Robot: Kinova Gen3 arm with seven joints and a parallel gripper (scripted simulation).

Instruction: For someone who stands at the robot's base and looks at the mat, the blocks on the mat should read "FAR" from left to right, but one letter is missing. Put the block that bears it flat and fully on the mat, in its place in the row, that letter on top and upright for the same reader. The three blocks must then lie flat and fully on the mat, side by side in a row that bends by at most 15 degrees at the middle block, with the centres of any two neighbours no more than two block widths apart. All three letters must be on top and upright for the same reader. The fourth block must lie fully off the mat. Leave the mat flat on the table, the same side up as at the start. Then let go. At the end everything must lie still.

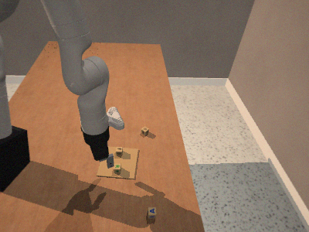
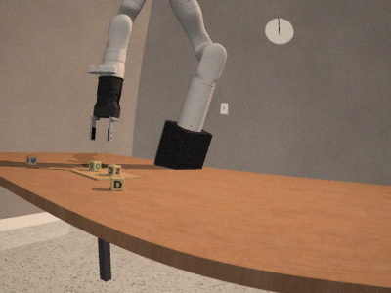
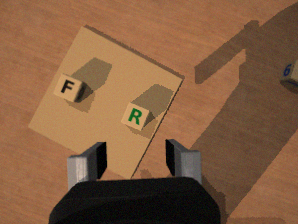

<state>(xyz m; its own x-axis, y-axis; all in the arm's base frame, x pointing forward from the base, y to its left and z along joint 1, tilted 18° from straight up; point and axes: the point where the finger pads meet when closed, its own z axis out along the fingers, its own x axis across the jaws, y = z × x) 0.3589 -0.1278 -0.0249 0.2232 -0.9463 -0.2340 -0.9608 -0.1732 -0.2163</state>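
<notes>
My hand is 12 cm short of the block, 18 cm to the left of it and 9 cm above it. Also, from my hand: tan mat 4 cm ahead, 5 cm to the left, 10 cm below.
</notes>
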